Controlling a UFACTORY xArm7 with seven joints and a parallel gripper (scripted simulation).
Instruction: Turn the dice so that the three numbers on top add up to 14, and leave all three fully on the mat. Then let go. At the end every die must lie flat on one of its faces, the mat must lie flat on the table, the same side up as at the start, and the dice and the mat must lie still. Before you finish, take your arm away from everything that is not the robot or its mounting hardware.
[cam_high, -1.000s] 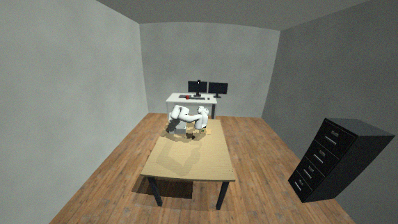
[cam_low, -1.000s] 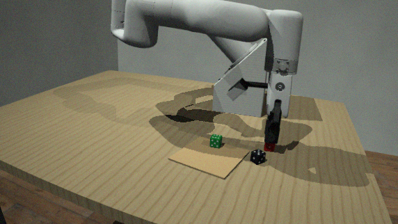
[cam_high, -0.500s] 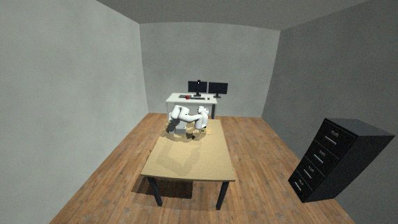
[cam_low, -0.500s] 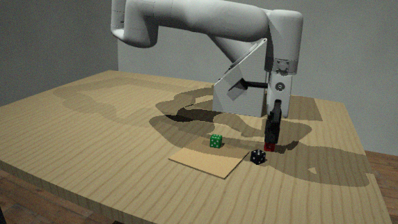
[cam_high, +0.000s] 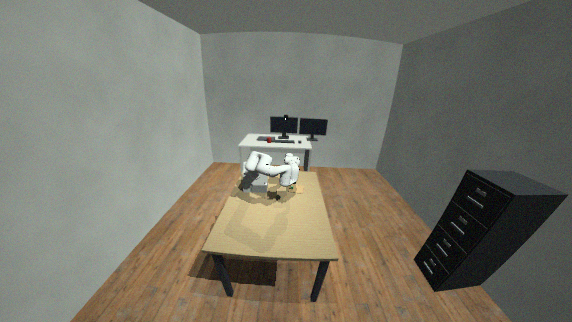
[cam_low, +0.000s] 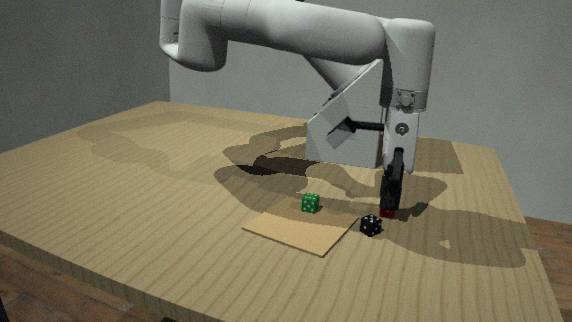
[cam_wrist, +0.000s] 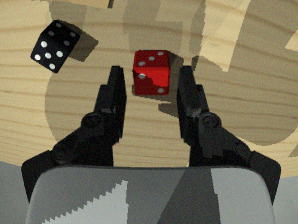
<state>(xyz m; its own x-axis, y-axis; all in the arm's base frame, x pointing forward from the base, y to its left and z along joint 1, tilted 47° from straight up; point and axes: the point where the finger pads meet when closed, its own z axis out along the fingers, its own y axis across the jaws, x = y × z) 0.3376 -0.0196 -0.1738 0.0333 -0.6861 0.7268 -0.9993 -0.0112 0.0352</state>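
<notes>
Right now the red die is 30 mm below my hand. From my hand the other things lie so: green die 30 mm ahead, 130 mm to the right, 30 mm below; then black die 70 mm ahead, 30 mm to the right, 30 mm below; then tan mat 80 mm ahead, 130 mm to the right, 40 mm below.
</notes>
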